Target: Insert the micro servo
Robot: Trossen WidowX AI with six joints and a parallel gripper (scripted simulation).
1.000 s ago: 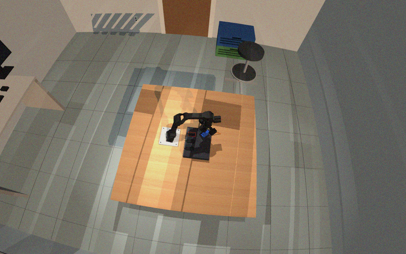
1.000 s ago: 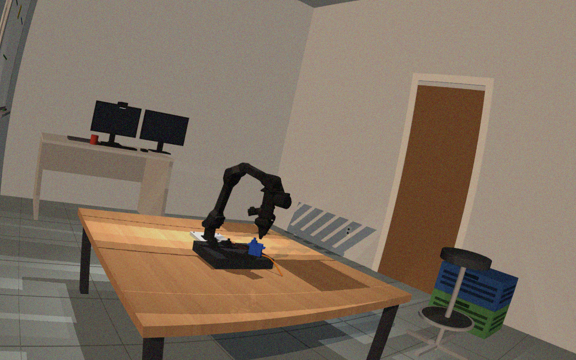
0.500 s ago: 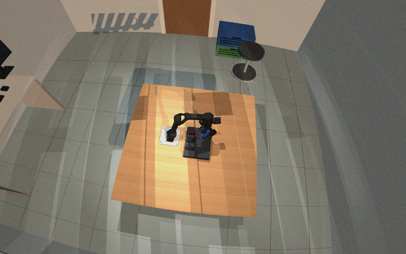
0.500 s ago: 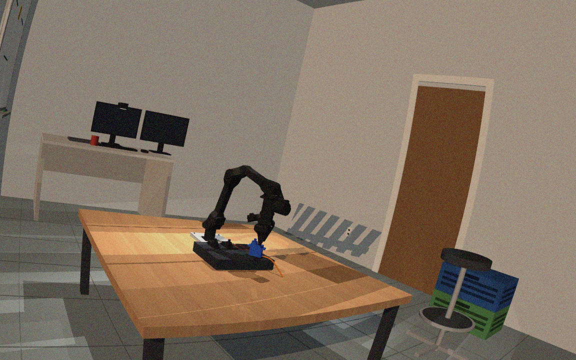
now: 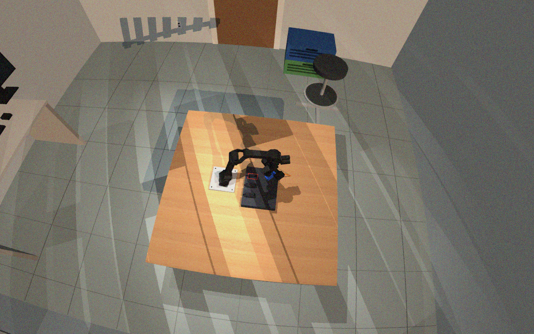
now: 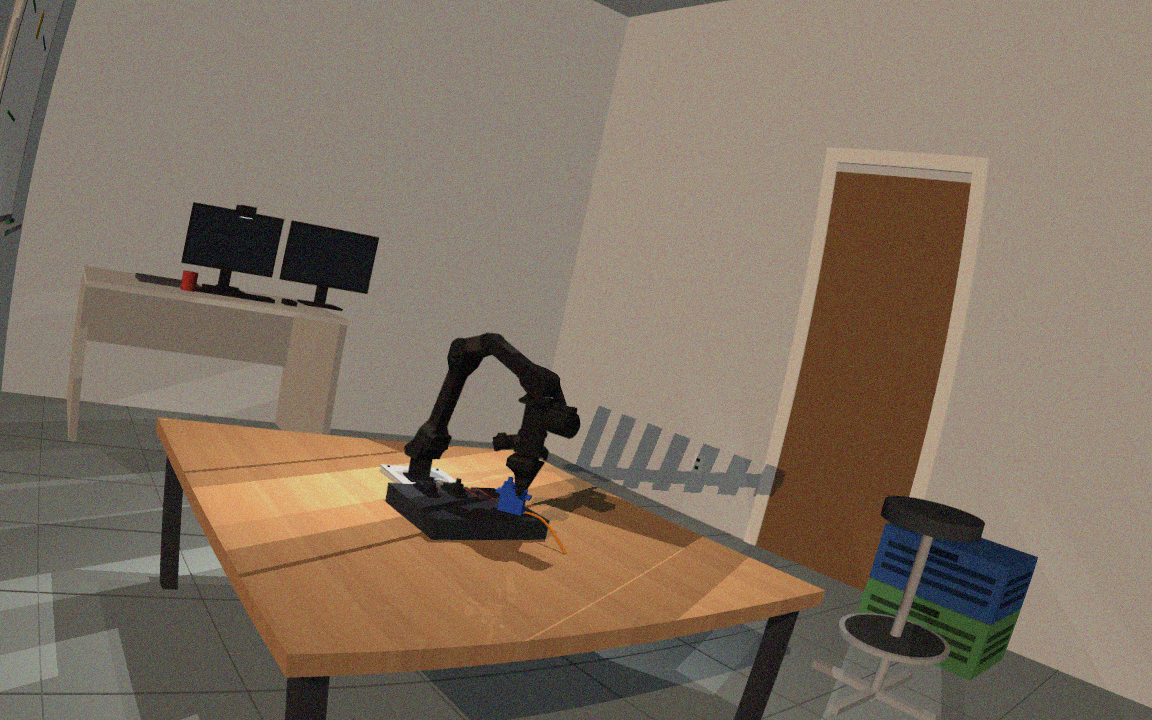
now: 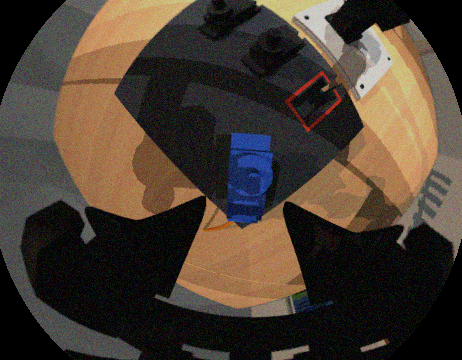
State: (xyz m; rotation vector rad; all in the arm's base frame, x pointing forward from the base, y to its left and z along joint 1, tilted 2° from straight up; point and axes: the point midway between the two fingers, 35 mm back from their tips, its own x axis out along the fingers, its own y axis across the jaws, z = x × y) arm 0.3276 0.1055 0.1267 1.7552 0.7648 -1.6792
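Right now the dark robot deck is 20 mm behind my gripper tip, 100 mm to the right of it and 70 mm below it.
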